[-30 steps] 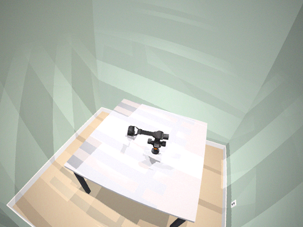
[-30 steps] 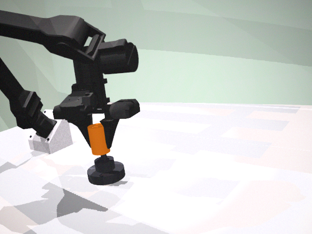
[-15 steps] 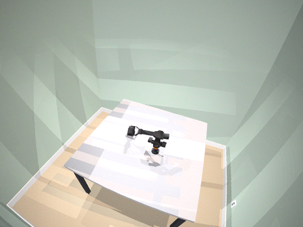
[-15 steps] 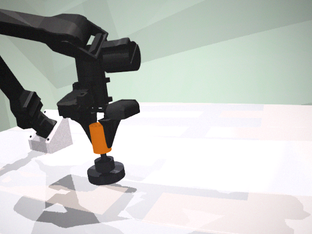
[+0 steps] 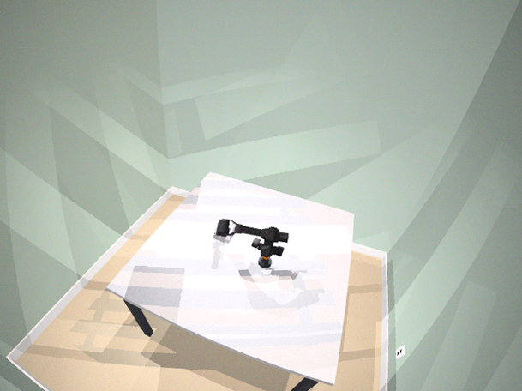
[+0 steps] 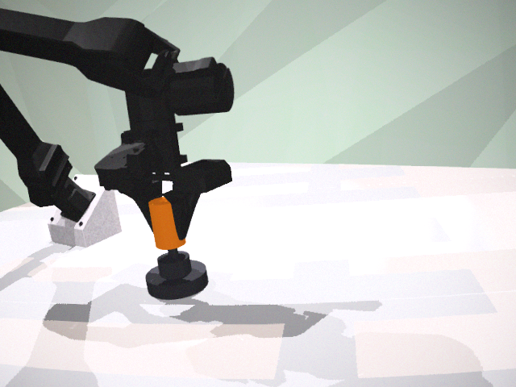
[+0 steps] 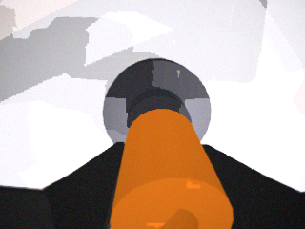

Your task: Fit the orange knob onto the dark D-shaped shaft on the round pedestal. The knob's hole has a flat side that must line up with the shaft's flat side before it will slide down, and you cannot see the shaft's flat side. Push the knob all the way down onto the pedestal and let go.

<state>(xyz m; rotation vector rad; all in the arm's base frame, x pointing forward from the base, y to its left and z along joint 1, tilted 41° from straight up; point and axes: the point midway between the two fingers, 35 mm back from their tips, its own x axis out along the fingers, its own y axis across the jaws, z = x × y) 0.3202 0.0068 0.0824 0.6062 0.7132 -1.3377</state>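
Now: gripper tip 2 cm below the orange knob. The rest, counted from my gripper tip: dark round pedestal 4 cm below.
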